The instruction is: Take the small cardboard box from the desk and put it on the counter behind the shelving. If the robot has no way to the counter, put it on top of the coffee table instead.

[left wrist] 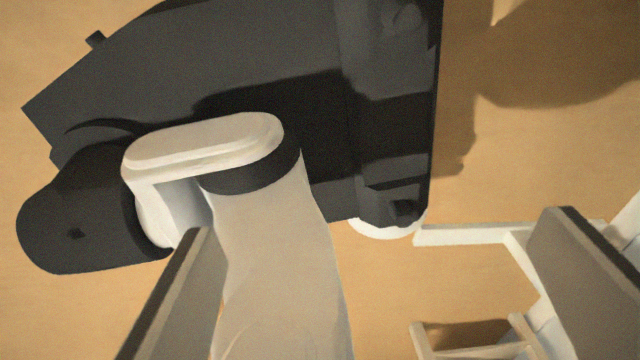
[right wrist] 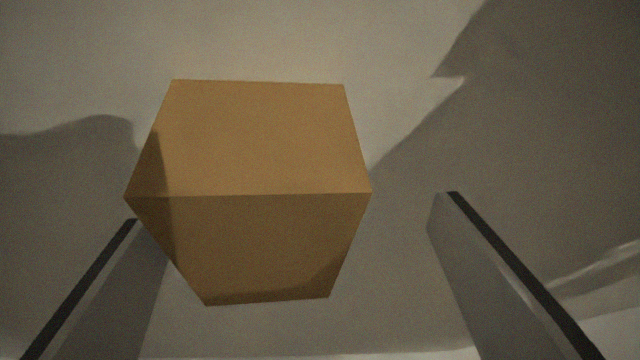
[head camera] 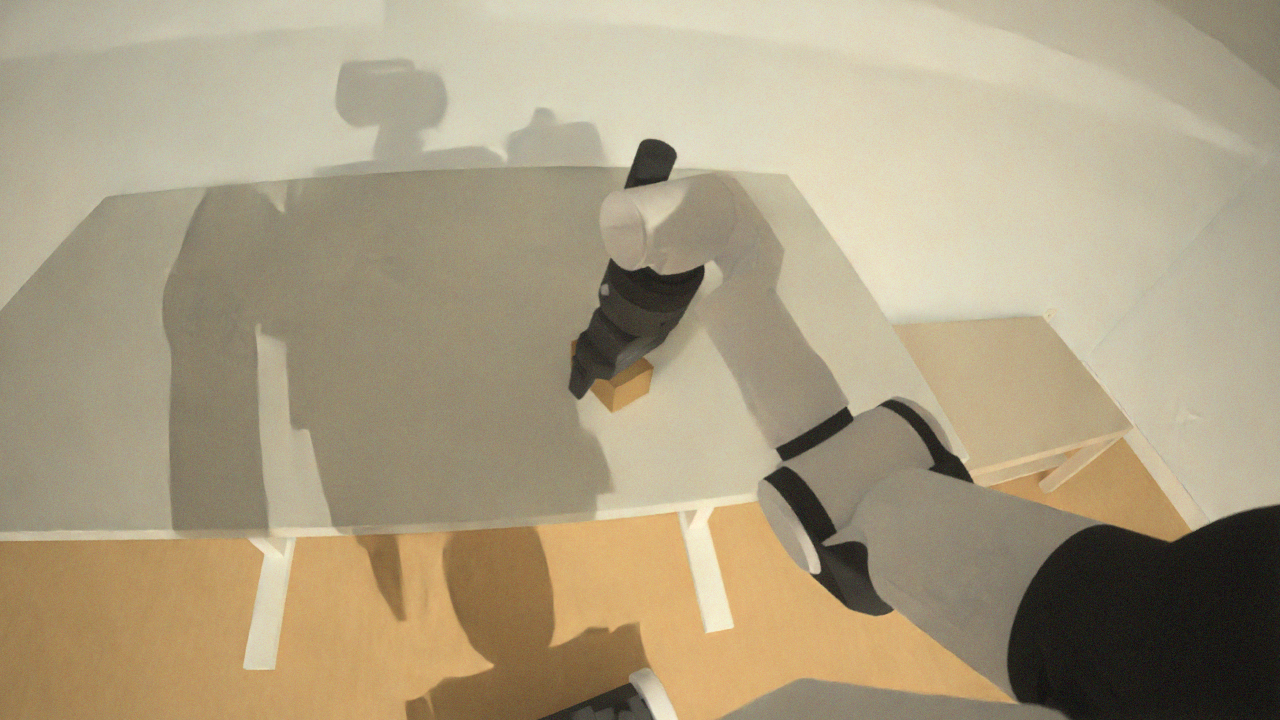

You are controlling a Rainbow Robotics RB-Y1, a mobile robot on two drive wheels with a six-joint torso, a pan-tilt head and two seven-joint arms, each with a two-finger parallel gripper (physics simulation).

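Frame: origin at the robot's base, x right, y ahead, z up, level; metres.
Where they show: left gripper, fingertip midpoint: [left wrist: 373, 237]; right gripper, fingertip midpoint: [right wrist: 298, 222] [head camera: 608, 370].
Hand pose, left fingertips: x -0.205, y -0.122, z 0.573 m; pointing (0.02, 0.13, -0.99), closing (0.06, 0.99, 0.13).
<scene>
After its pixels a point has its place.
The small cardboard box [head camera: 623, 385] {x 0.229, y 0.307, z 0.997 m} [right wrist: 260, 145] {x 0.244, y 0.311, z 0.983 m} sits on the pale desk [head camera: 429, 429] {x -0.003, y 0.353, z 0.950 m} [right wrist: 280, 35] {x 0.243, y 0.294, z 0.950 m}. My right gripper [head camera: 592, 383] {x 0.224, y 0.341, z 0.989 m} [right wrist: 298, 222] {x 0.224, y 0.341, z 0.989 m} is open and tilted down over the box, with part of the box hidden behind it in the head view. In the right wrist view the box lies nearer the left-hand finger and covers part of it, with a gap to the right-hand finger. My left gripper [left wrist: 373, 237] {x -0.205, y -0.122, z 0.573 m} is open and empty, away from the box. A low wooden table [head camera: 1011, 385] {x 1.645, y 0.273, z 0.450 m} stands right of the desk. The counter and shelving do not show.
A wall [head camera: 984, 223] {x 1.592, y 0.642, z 0.830 m} runs behind the desk. White desk legs [head camera: 268, 608] [head camera: 708, 573] stand on the orange-brown floor [head camera: 358, 626] {x -0.388, y 0.472, z 0.000 m}. The left wrist view shows the robot's dark base [left wrist: 250, 65] {x -0.135, y -0.206, z 0.169 m}, a white bar [left wrist: 465, 235] and a small pale wooden frame [left wrist: 422, 340] {x 1.169, y 0.148, z 0.083 m}.
</scene>
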